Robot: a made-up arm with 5 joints.
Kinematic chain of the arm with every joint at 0, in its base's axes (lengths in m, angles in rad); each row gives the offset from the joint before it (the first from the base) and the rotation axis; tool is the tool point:
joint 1: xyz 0 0 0.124 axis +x
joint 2: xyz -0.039 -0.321 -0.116 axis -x
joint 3: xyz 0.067 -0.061 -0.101 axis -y
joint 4: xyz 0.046 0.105 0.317 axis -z
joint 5: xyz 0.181 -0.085 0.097 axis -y
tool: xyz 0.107 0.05 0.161
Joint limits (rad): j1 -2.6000..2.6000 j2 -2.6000..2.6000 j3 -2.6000..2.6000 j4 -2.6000..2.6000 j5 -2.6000..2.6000
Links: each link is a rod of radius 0.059 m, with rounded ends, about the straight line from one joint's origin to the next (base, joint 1, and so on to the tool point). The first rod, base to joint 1, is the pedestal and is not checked.
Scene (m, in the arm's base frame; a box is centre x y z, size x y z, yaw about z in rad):
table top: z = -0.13
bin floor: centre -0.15 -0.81 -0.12 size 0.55 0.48 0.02 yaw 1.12
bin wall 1: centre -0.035 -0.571 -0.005 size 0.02 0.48 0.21 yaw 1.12
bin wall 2: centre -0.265 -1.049 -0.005 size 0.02 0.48 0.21 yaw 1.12
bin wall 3: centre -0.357 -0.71 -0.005 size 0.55 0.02 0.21 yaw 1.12
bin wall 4: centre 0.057 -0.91 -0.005 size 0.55 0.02 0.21 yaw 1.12
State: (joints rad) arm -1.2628 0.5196 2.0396 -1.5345 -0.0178
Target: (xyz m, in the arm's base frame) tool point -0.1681 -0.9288 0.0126
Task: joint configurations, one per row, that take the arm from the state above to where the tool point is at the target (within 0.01 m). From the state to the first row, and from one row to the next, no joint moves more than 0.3 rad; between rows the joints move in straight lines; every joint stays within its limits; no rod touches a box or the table.
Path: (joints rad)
1: -1.2600 0.6774 2.2161 -1.7104 -0.1552
2: -1.2571 0.8352 2.3926 -1.8863 -0.2926
3: -1.0863 0.7707 2.4963 -2.0244 -0.2467
4: -0.9155 0.7061 2.6000 -2.1624 -0.2008

